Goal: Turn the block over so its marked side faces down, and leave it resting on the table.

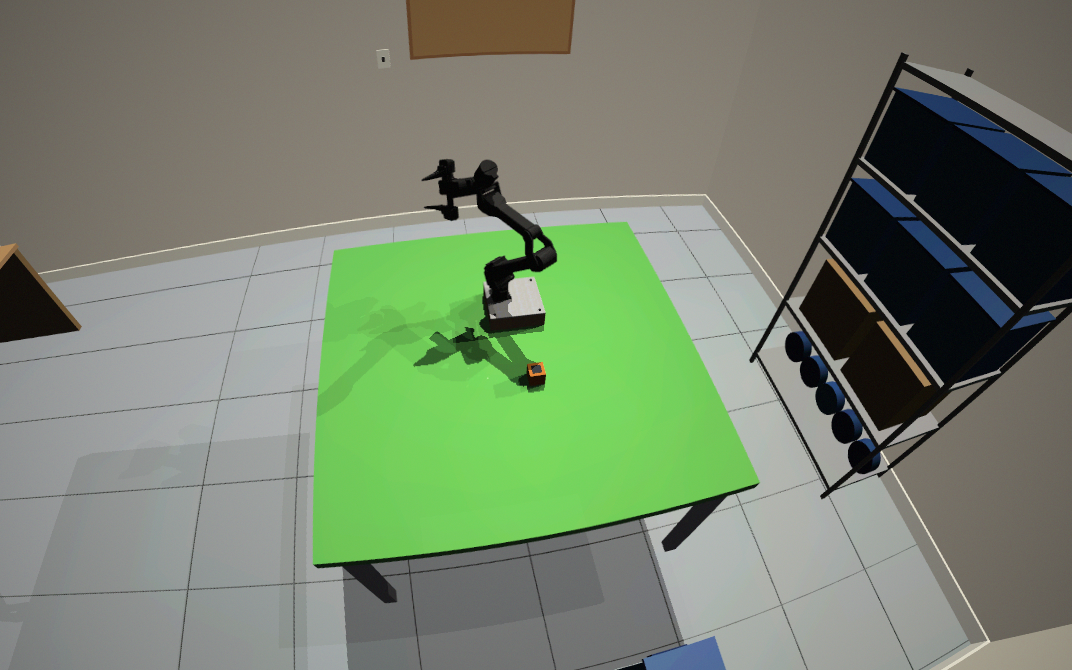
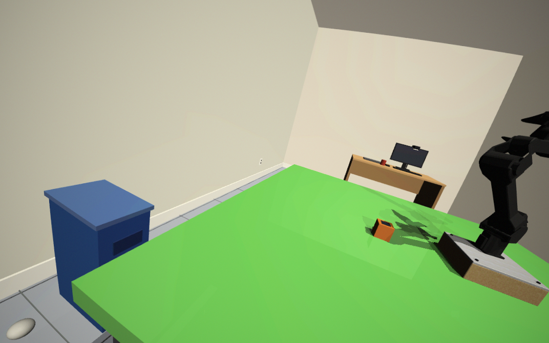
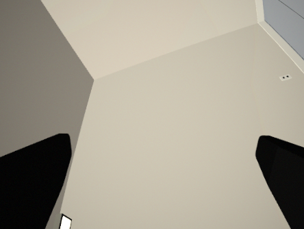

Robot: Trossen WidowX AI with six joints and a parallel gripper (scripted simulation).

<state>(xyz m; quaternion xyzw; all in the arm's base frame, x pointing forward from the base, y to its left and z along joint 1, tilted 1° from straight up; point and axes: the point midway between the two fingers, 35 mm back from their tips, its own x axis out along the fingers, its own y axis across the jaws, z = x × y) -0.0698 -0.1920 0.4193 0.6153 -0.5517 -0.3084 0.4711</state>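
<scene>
Right now my gripper tip is 45 cm above the orange block, 41 cm short of it and 23 cm to the right of it.
</scene>
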